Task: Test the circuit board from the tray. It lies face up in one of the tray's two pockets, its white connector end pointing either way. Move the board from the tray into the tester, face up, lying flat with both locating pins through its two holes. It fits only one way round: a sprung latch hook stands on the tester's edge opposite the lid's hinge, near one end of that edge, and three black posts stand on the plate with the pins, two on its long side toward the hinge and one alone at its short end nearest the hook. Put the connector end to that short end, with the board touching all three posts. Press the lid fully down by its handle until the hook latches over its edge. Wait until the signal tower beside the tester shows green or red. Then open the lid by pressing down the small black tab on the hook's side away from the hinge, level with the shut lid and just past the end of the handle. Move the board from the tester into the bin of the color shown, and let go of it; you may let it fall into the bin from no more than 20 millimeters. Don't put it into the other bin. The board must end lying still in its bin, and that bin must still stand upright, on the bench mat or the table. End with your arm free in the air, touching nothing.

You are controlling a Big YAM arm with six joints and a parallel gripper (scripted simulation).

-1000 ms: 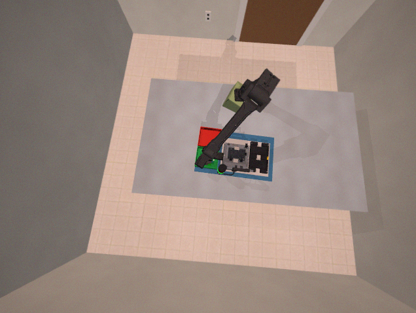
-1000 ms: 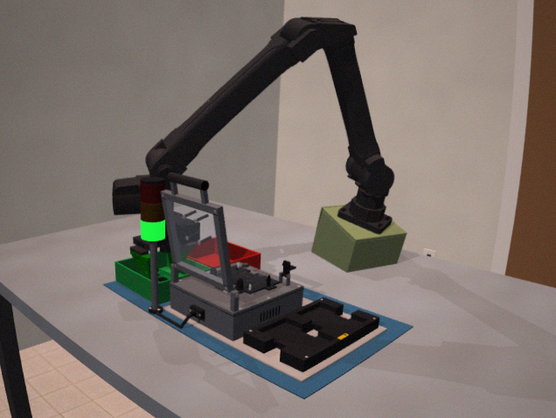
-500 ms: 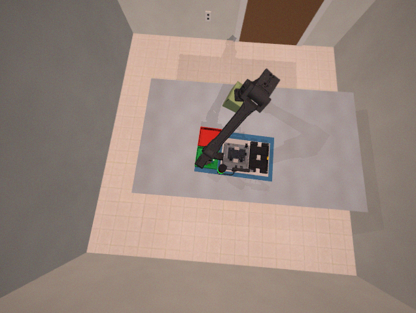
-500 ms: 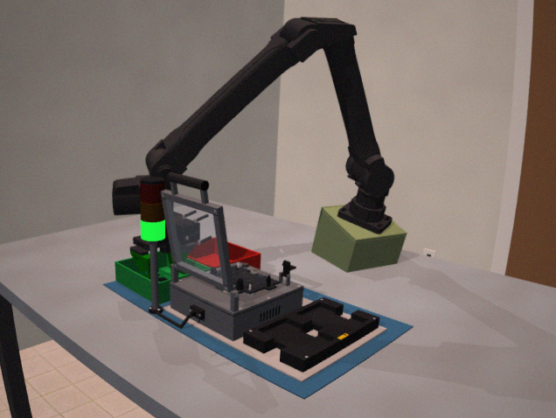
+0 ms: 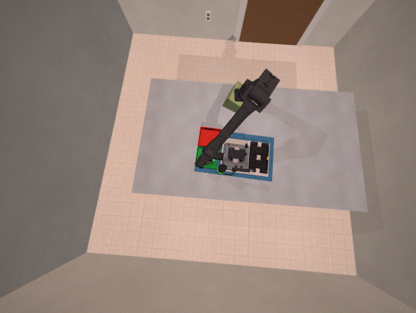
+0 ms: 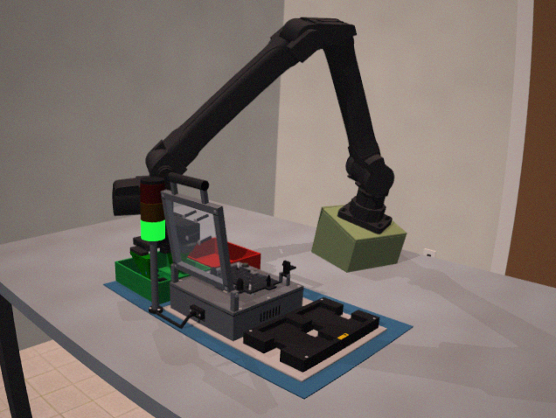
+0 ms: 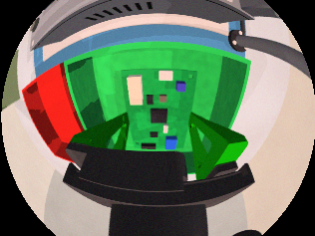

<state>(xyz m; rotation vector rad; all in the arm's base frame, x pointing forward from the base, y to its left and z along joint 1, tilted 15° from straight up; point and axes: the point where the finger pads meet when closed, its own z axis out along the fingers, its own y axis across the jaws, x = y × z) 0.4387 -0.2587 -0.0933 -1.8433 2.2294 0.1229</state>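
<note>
Right now my hand is right at the green bin. Round my hand: tester plate: 21 cm to the left, 5 cm above; then red bin: 15 cm behind, 3 cm to the left; then clear lid: 10 cm ahead, 19 cm to the left, 17 cm above.
</note>
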